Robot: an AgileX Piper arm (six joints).
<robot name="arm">
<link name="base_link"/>
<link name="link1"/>
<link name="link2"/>
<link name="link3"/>
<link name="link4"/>
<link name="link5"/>
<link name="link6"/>
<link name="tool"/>
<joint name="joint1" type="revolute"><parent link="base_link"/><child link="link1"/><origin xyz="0.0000 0.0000 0.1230"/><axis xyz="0 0 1"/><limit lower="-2.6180" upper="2.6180"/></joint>
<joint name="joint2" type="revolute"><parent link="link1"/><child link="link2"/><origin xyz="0.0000 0.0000 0.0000"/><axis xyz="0 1 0"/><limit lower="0.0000" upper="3.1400"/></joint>
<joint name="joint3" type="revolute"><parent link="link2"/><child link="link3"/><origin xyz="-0.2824 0.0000 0.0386"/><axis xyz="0 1 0"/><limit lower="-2.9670" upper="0.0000"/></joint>
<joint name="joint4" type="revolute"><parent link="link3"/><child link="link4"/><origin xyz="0.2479 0.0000 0.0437"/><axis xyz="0.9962 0 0.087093"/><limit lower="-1.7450" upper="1.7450"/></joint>
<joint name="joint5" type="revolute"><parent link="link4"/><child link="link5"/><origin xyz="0.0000 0.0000 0.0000"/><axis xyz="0 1 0"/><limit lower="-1.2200" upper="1.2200"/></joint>
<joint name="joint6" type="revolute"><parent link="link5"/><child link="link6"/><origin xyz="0.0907 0.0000 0.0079"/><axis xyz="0.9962 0 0.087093"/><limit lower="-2.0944" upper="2.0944"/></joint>
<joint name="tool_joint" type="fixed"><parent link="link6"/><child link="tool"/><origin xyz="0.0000 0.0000 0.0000" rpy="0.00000 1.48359 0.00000"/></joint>
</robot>
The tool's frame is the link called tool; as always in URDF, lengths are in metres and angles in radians.
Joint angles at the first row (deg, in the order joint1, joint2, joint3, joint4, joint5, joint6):
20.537, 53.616, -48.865, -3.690, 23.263, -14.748
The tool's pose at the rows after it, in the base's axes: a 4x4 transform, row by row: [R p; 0 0 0 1], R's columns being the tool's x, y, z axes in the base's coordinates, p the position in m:
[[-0.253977 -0.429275 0.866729 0.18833], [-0.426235 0.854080 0.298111 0.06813], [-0.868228 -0.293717 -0.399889 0.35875], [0 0 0 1]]
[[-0.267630 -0.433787 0.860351 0.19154], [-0.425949 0.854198 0.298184 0.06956], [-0.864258 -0.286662 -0.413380 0.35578], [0 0 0 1]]
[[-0.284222 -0.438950 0.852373 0.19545], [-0.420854 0.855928 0.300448 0.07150], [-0.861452 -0.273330 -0.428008 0.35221], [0 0 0 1]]
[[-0.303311 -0.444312 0.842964 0.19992], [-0.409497 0.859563 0.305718 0.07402], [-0.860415 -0.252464 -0.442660 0.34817], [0 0 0 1]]
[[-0.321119 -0.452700 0.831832 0.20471], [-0.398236 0.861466 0.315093 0.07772], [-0.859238 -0.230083 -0.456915 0.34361], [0 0 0 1]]
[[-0.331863 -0.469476 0.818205 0.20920], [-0.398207 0.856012 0.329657 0.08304], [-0.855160 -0.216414 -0.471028 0.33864], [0 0 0 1]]
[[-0.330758 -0.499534 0.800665 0.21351], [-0.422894 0.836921 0.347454 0.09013], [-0.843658 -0.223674 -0.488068 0.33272], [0 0 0 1]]
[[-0.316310 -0.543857 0.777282 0.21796], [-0.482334 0.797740 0.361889 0.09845], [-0.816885 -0.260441 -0.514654 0.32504], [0 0 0 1]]
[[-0.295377 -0.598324 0.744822 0.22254], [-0.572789 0.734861 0.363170 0.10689], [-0.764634 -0.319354 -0.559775 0.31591], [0 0 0 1]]
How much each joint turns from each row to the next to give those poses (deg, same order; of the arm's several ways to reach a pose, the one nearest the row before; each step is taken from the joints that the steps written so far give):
0.000, 0.554, -0.009, 0.085, 0.058, -0.009
0.001, 0.855, -0.007, 0.330, -0.011, 0.004
-0.001, 1.054, -0.007, 0.702, -0.138, -0.005
0.018, 1.225, -0.011, 1.141, -0.299, -0.001
0.260, 1.397, -0.005, 1.271, -0.485, -0.052
0.672, 1.493, 0.000, 1.248, -0.576, -0.616
1.100, 1.683, 0.001, 1.012, -0.560, -1.803
1.402, 2.004, -0.050, 0.232, -0.189, -3.131
1.518, 2.358, -0.417, -1.263, 1.109, -3.568

